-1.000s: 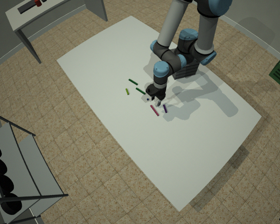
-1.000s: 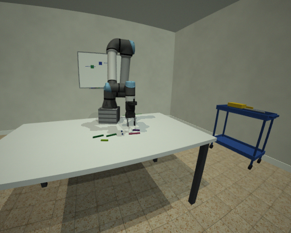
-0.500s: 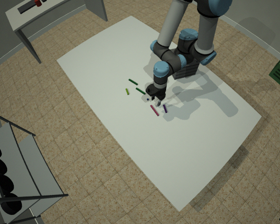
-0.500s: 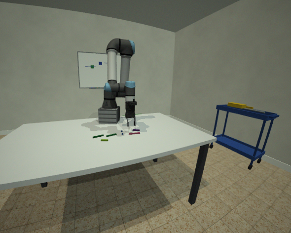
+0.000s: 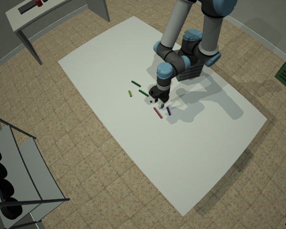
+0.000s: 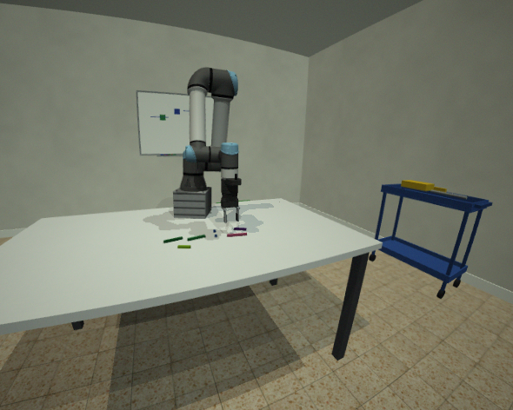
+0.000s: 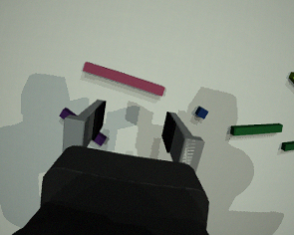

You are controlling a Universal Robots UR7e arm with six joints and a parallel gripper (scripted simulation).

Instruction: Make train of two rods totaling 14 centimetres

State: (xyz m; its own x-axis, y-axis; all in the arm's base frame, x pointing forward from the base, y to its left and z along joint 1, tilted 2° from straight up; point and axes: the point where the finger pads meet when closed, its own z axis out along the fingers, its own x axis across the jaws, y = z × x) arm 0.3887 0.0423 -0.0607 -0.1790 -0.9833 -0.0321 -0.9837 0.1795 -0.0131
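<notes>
Now: hand 80 mm above the purple rod, 60 mm to the right of it and 20 mm past it. The rest, counted from my hand: green rod: 160 mm to the right, 80 mm below, 30 mm behind; lime rod: 230 mm to the right, 80 mm below, 30 mm ahead; pink rod: 80 mm below, 30 mm ahead, 10 mm to the left.
</notes>
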